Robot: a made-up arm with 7 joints.
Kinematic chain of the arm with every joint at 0, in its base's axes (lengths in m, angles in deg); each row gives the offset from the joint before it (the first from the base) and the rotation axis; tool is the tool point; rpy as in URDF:
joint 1: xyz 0.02 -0.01 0.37 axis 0 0.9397 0.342
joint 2: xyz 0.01 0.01 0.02 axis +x
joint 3: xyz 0 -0.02 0.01 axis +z
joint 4: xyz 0.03 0 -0.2 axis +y
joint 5: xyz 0.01 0 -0.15 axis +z
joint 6: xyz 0.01 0 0.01 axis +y
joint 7: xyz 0.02 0 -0.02 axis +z
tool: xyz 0 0.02 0.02 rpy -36.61 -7.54 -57.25
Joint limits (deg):
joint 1: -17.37..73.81
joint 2: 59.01..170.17
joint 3: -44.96..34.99
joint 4: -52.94..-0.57
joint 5: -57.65..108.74
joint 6: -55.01..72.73
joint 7: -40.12..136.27
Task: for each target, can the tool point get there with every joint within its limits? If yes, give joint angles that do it. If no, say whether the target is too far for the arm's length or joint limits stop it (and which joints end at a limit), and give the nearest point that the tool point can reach.
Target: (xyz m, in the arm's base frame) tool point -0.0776 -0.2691 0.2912
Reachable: no: joint limits stop it (at a limit: joint 1, joint 2, joint 3, joint 4, joint 5, joint 7) | nearest point -0.1958 0.0925 0.2277 | short by 0.386 m
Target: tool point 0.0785 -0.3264 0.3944
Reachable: no: joint limits stop it (at a limit: joint 2, joint 3, joint 4, joint 7) | nearest point 0.1392 -0.0543 0.6382 | short by 0.370 m
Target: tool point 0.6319 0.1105 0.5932
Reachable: no: too far | nearest point 0.3605 0.0958 0.5083 | short by 0.285 m
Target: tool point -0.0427 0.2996 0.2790
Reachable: yes | joints 58.09 74.02 8.02 -34.30 71.77 -9.81 97.21
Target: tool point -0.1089 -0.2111 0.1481
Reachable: no: joint limits stop it (at a limit: joint 2, joint 3, joint 4, joint 7) | nearest point -0.1715 0.1016 0.1897 | short by 0.322 m
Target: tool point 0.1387 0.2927 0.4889
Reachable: yes | joints 19.58 120.31 -20.66 -33.41 94.99 -11.81 -11.00
